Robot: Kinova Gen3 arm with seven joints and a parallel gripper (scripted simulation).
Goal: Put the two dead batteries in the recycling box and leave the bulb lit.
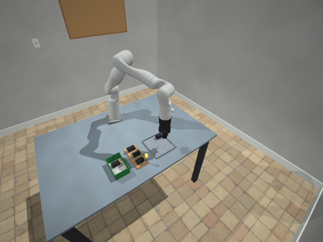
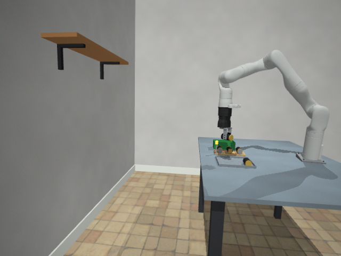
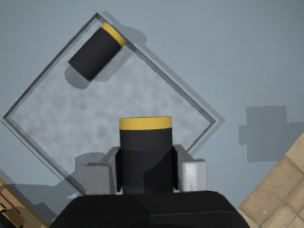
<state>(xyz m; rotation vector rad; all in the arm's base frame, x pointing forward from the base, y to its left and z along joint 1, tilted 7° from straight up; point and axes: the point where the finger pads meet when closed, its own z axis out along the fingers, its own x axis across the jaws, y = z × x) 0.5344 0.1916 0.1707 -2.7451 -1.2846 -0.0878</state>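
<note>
The green recycling box lies 360 mm to the right of my hand and 140 mm below it. Also, from my hand: grey tray (150 mm below, 50 mm behind, 20 mm to the right).
</note>
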